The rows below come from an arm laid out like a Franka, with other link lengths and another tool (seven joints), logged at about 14 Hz.
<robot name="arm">
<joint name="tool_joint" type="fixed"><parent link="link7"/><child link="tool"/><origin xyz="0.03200 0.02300 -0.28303" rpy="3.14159 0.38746 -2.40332"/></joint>
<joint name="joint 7" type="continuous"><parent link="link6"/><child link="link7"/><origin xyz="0.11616 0.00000 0.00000"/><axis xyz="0 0 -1"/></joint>
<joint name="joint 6" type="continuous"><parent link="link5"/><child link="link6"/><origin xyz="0.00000 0.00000 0.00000"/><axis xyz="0 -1 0"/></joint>
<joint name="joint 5" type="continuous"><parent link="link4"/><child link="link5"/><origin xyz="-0.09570 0.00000 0.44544"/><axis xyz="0 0 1"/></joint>
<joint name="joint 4" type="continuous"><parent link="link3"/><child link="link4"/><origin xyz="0.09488 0.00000 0.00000"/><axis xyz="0 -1 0"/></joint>
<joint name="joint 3" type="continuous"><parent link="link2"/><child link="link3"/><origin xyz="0.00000 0.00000 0.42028"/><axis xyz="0 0 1"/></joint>
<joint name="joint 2" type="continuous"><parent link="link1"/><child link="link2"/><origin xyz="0.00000 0.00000 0.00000"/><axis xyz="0 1 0"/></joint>
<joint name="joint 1" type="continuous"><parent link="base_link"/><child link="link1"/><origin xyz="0.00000 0.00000 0.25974"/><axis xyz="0 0 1"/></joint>
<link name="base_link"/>
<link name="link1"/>
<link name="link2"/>
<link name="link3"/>
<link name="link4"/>
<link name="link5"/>
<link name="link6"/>
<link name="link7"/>
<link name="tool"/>
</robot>
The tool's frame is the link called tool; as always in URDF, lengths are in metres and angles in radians. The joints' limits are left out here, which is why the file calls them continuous.
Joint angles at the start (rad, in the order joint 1, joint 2, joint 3, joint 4, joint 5, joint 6, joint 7): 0.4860 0.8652 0.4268 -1.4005 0.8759 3.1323 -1.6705
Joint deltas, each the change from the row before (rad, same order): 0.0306 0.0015 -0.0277 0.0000 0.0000 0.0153 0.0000; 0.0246 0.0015 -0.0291 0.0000 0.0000 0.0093 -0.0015; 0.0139 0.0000 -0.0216 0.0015 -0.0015 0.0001 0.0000; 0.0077 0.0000 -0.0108 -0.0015 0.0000 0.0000 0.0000; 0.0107 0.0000 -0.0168 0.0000 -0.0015 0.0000 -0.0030; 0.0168 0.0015 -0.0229 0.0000 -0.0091 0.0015 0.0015; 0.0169 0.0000 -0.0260 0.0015 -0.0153 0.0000 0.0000; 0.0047 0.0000 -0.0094 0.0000 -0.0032 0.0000 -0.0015
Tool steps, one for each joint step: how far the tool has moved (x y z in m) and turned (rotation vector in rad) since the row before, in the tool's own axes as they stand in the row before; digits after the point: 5 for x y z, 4 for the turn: -0.00293 0.00597 0.00619 -0.0085 0.0160 -0.0200; 0.00171 0.00492 0.00299 -0.0093 0.0172 -0.0183; 0.00294 0.00140 0.00020 -0.0066 0.0108 -0.0119; 0.00102 0.00250 0.00080 -0.0055 0.0048 -0.0048; 0.00233 0.00183 0.00020 -0.0073 0.0084 -0.0120; 0.00147 0.00323 0.00197 -0.0116 0.0109 -0.0184; 0.00189 0.00054 0.00049 -0.0129 0.0125 -0.0274; 0.00213 0.00049 -0.00058 -0.0043 0.0056 -0.0083
